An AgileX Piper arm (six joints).
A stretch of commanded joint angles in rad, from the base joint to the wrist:
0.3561, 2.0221, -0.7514, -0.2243, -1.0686, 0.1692
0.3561, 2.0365, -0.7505, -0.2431, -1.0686, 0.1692
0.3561, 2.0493, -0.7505, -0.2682, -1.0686, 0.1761
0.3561, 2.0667, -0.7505, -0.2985, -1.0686, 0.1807
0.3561, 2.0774, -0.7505, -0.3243, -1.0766, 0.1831
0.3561, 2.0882, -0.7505, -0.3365, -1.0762, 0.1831
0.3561, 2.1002, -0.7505, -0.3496, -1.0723, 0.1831
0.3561, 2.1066, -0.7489, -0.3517, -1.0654, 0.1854
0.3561, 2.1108, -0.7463, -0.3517, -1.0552, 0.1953
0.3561, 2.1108, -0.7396, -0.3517, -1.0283, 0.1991
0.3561, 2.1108, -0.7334, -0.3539, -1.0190, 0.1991
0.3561, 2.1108, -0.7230, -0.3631, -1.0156, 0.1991
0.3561, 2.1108, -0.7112, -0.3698, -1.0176, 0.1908
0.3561, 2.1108, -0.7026, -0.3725, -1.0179, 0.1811
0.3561, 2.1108, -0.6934, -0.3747, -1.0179, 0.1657
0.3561, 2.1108, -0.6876, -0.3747, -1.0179, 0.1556
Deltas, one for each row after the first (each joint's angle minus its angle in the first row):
0.0000, 0.0144, 0.0009, -0.0188, 0.0000, 0.0000
0.0000, 0.0272, 0.0009, -0.0439, 0.0000, 0.0069
0.0000, 0.0446, 0.0009, -0.0742, 0.0000, 0.0115
0.0000, 0.0553, 0.0009, -0.1000, -0.0080, 0.0139
0.0000, 0.0661, 0.0009, -0.1122, -0.0076, 0.0139
0.0000, 0.0781, 0.0009, -0.1253, -0.0037, 0.0139
0.0000, 0.0845, 0.0025, -0.1274, 0.0032, 0.0162
0.0000, 0.0887, 0.0051, -0.1274, 0.0134, 0.0261
0.0000, 0.0887, 0.0118, -0.1274, 0.0403, 0.0299
0.0000, 0.0887, 0.0180, -0.1296, 0.0496, 0.0299
0.0000, 0.0887, 0.0284, -0.1388, 0.0530, 0.0299
0.0000, 0.0887, 0.0402, -0.1455, 0.0510, 0.0216
0.0000, 0.0887, 0.0488, -0.1482, 0.0507, 0.0119
0.0000, 0.0887, 0.0580, -0.1504, 0.0507, -0.0035
0.0000, 0.0887, 0.0638, -0.1504, 0.0507, -0.0136

